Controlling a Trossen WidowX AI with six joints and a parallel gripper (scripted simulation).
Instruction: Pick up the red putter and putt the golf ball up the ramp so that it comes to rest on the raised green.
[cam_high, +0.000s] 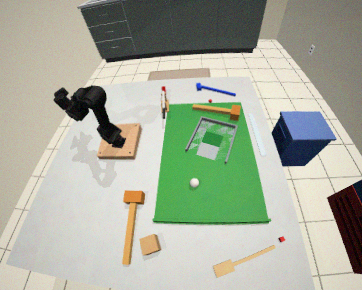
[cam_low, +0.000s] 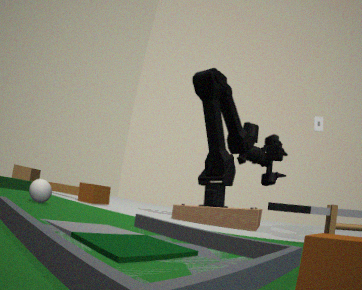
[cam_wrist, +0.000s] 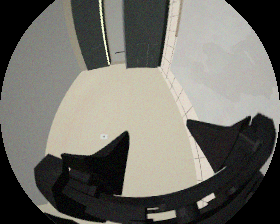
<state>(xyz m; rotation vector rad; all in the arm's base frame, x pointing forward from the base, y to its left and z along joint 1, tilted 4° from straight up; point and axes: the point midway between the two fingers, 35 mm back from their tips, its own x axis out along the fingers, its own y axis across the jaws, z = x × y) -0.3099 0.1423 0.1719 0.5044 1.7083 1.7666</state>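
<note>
My gripper tip is 51 cm short of the red putter, 18 cm to the right of it and 16 cm above it. Also, from my gripper tip: wooden cube: 65 cm ahead, 59 cm to the right, 19 cm below; then green mat: 81 cm ahead, 11 cm to the right, 22 cm below; then white golf ball: 77 cm ahead, 31 cm to the right, 20 cm below.
</note>
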